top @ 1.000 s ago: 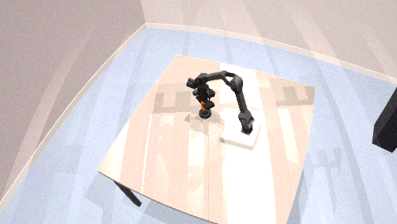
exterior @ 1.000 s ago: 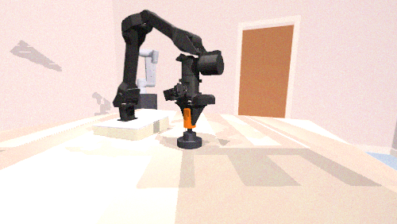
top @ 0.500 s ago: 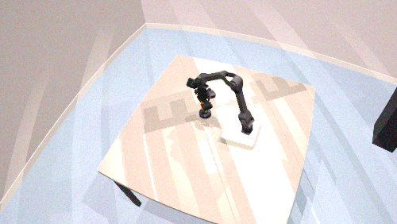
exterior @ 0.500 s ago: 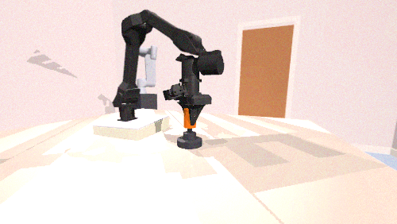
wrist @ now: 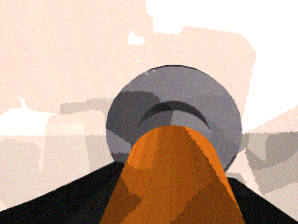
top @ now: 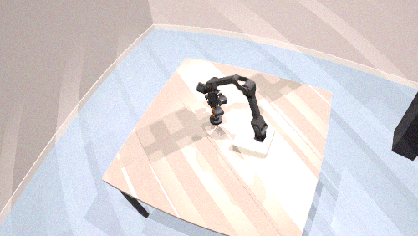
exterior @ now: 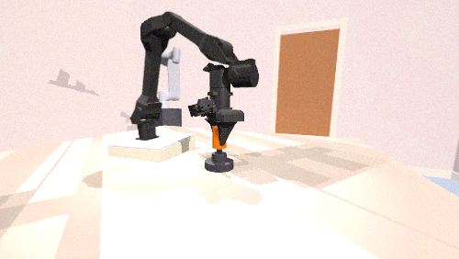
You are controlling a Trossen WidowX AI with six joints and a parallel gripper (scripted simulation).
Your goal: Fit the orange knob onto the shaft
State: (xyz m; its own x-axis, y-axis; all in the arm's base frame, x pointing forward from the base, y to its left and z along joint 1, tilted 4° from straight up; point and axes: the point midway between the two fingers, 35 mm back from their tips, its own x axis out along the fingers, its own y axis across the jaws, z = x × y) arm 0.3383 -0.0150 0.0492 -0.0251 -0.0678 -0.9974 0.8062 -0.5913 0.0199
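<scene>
Now: gripper tip 20 mm below the orange knob. Round my gripper tip: pedestal 40 mm below.
</scene>
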